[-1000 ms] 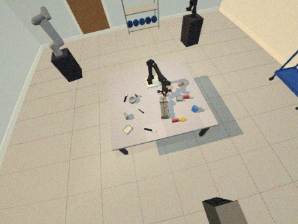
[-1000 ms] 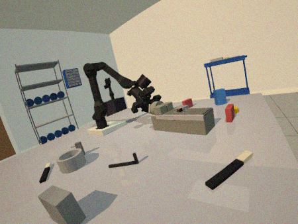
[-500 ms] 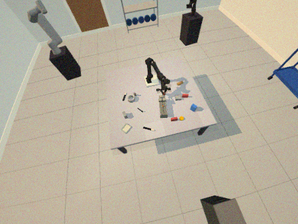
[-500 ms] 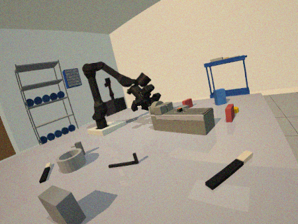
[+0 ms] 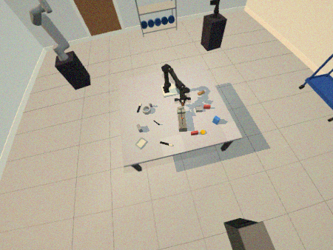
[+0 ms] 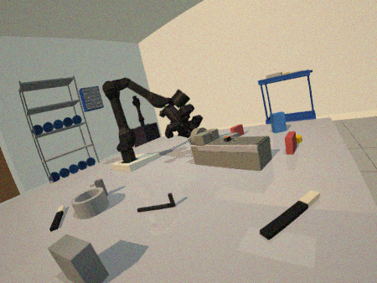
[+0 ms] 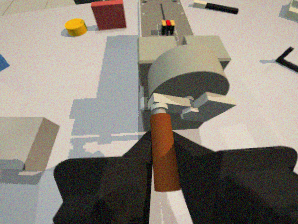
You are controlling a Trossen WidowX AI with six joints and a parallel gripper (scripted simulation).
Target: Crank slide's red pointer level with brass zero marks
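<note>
Now: the red pointer 150 mm ahead of my gripper tip, 80 mm to the right of it and 10 mm above it. The rest, counted from my gripper tip: yellow disc: 360 mm ahead, 90 mm to the left, 70 mm below; then black l-shaped piece: 70 mm ahead, 350 mm to the right, 60 mm below; then brown crank handle: 20 mm behind, 10 mm to the left, 20 mm above.
</note>
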